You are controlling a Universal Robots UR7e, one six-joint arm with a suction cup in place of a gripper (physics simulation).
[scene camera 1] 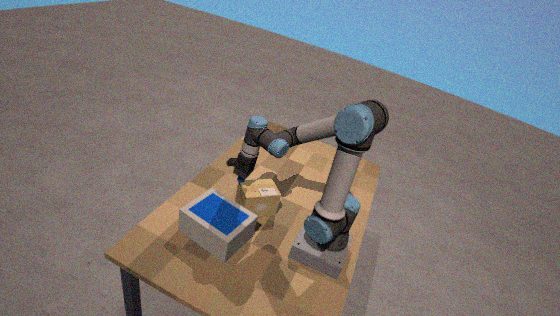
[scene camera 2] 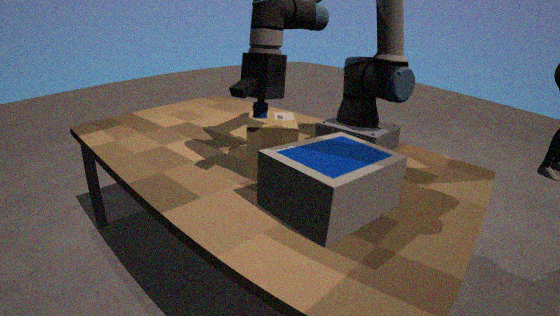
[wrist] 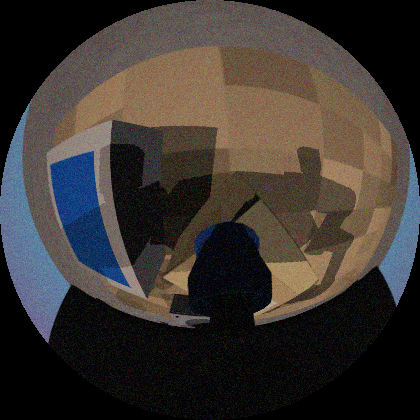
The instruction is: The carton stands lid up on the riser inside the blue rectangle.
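Seen in the pictures: hand at its tool point: (scene camera 1: 240, 180) (scene camera 2: 259, 117) (wrist: 226, 249); arm's base at its link origin: (scene camera 2: 358, 121).
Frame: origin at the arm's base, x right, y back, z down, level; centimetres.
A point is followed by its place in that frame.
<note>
The tan carton (scene camera 1: 262, 206) @(z 0.3, x 1.3, y -33.4 cm) (scene camera 2: 275, 137) @(z -3.5, x -0.9, y -43.5 cm) (wrist: 272, 235) @(z -5.8, x 5.4, y -45.2 cm) stands on the table beside the riser, with a white label (scene camera 1: 268, 191) @(z -6.0, x 5.2, y -33.5 cm) (scene camera 2: 284, 116) @(z -5.8, x 4.8, y -33.8 cm) on its upper face. Which face is the lid is hard to tell. My suction gripper (scene camera 1: 241, 179) (scene camera 2: 260, 111) (wrist: 227, 240) is very low at the carton's upper face, near the edge away from the arm's base. A small gap seems to show, and no hold is visible; the contact spot is hidden in the wrist view. The grey riser (scene camera 1: 200, 227) @(z -3.1, x -28.6, y -47.3 cm) (scene camera 2: 295, 185) @(z -1.8, x -18.1, y -57.3 cm) (wrist: 80, 144) @(z -4.9, x -12.3, y -54.9 cm) bears the blue rectangle (scene camera 1: 215, 212) @(z -4.9, x -19.7, y -46.2 cm) (scene camera 2: 335, 156) @(z -4.9, x -19.3, y -46.7 cm) (wrist: 75, 200) @(z -4.9, x -16.1, y -48.9 cm), with no carton on it.
The arm's base (scene camera 1: 320, 255) @(z -0.3, x -12.1, y -1.2 cm) (scene camera 2: 360, 133) @(z 0.0, x -7.4, y -12.2 cm) stands on the wooden table (scene camera 1: 150, 220) @(z 7.2, x -29.0, y -71.3 cm) (scene camera 2: 240, 210) @(z 7.1, x -6.6, y -60.0 cm) (wrist: 175, 90) @(z 7.1, x -4.6, y -62.7 cm), behind the riser in scene camera 2. The riser is close to the carton. Part of a person (scene camera 2: 551, 150) shows at the right edge of scene camera 2, away from the table.
</note>
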